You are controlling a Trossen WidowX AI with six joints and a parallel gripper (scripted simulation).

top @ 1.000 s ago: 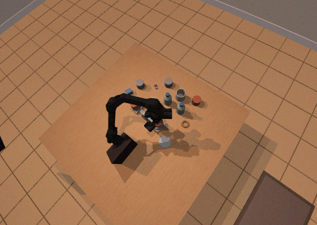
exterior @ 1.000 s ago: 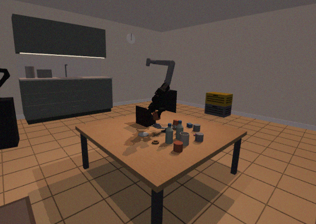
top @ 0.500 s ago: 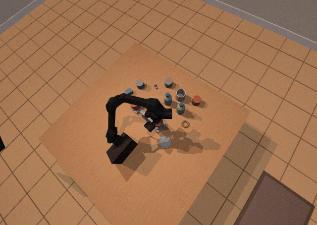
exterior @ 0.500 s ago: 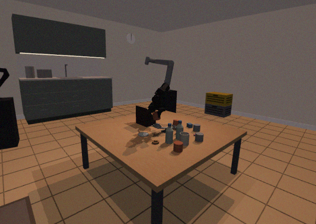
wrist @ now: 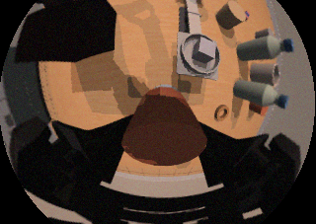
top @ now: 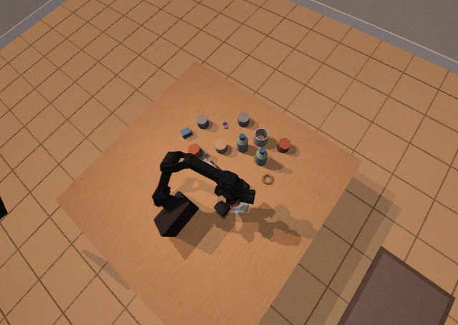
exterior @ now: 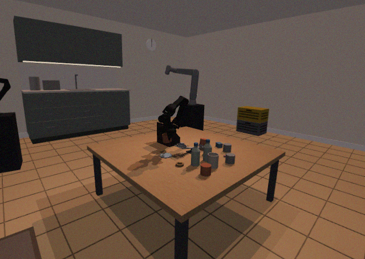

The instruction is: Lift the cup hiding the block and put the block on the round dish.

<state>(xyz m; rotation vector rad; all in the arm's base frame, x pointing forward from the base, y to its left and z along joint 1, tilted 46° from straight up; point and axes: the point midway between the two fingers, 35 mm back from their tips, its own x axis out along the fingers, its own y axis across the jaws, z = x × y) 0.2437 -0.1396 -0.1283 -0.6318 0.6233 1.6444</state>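
Right now my gripper tip is 110 mm to the right of the grey block, 60 mm short of it and 50 mm above it. Also, from my gripper tip: grey balance 240 mm to the left, 100 mm below, 50 mm ahead; pale cup 370 mm ahead, 170 mm to the left, 90 mm below; pale blue round dish 130 mm below, 20 mm to the right, 10 mm ahead.
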